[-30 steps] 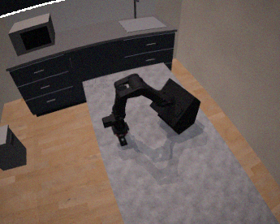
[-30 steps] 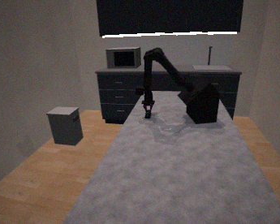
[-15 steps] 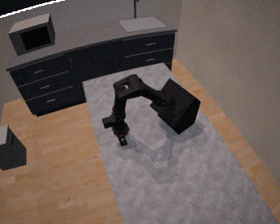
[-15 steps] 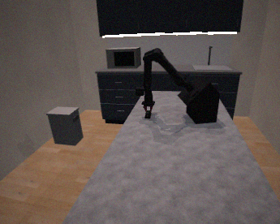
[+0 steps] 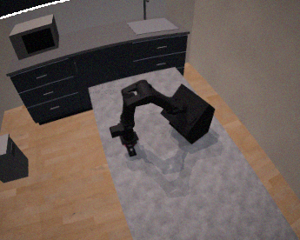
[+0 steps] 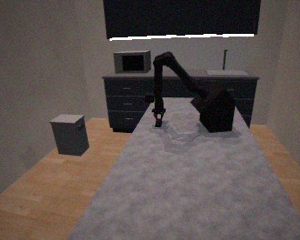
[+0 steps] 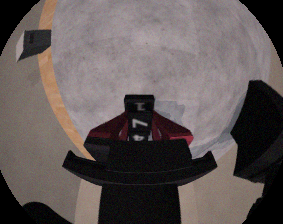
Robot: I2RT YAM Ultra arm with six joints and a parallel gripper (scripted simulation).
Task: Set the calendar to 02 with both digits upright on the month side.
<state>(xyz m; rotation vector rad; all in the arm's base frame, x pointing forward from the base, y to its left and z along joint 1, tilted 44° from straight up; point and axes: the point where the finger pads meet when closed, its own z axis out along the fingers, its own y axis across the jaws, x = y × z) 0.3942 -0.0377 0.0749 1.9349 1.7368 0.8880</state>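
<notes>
The dark tray is 2 cm to the left of my hand and 2 cm below it. Also, from my hand: dark calendar cube 3 cm to the left.
</notes>
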